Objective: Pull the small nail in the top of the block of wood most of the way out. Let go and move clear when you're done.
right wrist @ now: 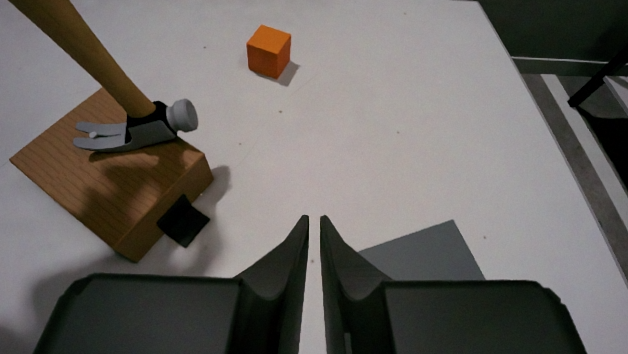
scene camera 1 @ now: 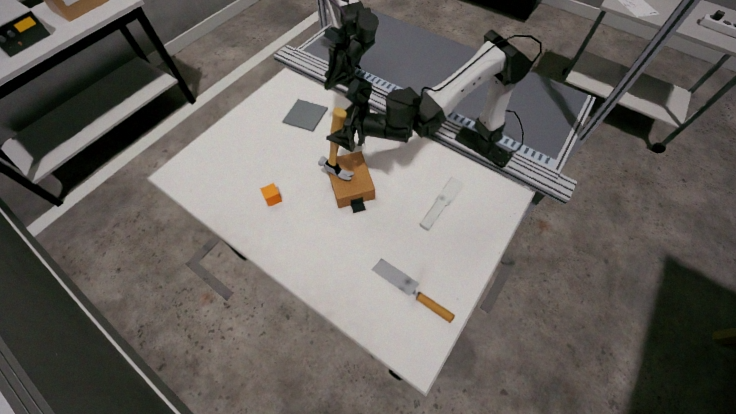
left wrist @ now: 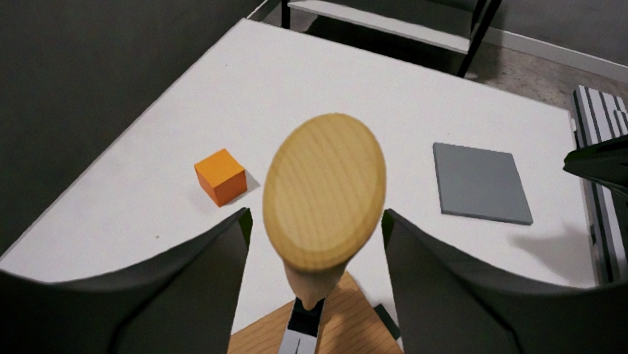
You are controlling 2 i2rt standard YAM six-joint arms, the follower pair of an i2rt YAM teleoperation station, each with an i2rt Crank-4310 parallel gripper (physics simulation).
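Seen in the pictures: left gripper, between the fingertips: [scene camera 1: 329,128]; right gripper, between the fingertips: [right wrist: 314,220] [scene camera 1: 325,89] [left wrist: 565,160]; left arm's base, origin of its link: [scene camera 1: 482,147]; right arm's base, origin of its link: [scene camera 1: 347,80].
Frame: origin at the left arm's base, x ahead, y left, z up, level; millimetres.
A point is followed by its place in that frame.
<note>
The wood block [scene camera 1: 356,186] @[x 432, y -208, z 54 mm] [right wrist: 127,185] @[x 378, y -287, z 53 mm] sits on the white table. The hammer [scene camera 1: 337,121] @[x 438, y -251, z 305 mm] [left wrist: 325,190] @[x 425, y -248, z 328 mm] [right wrist: 107,75] @[x 427, y -296, z 149 mm] stands on its head on the block's top, handle up and slightly tilted. In the right wrist view the small nail's [right wrist: 93,134] @[x 425, y -247, z 70 mm] pale head shows in the slot between the claws. The nail's shank is hidden. My left gripper [scene camera 1: 338,136] @[x 437, y -285, z 256 mm] [left wrist: 316,213] @[x 437, y -285, z 256 mm] is partly open, its fingers on either side of the handle with gaps beside the handle in the left wrist view. My right gripper [scene camera 1: 330,82] @[x 292, y -452, z 199 mm] [right wrist: 314,220] @[x 292, y -452, z 199 mm] is shut and empty, above the table beyond the block.
An orange cube [scene camera 1: 270,194] @[x 619, y -397, z 44 mm] [left wrist: 221,176] @[x 602, y -398, z 44 mm] [right wrist: 268,51] @[x 588, y -410, z 43 mm] and a grey square plate [scene camera 1: 304,114] @[x 293, y -593, z 8 mm] [left wrist: 482,184] @[x 286, y -584, z 8 mm] [right wrist: 425,252] @[x 331, y -593, z 8 mm] lie on the table. A black tab [scene camera 1: 357,205] @[x 459, y -183, z 0 mm] [right wrist: 183,221] @[x 363, y -330, z 1 mm] is at the block's side. A pale flat tool [scene camera 1: 440,203] @[x 295, y 16, z 16 mm] and a wooden-handled scraper [scene camera 1: 434,307] @[x 574, y 181, z 34 mm] lie farther right.
</note>
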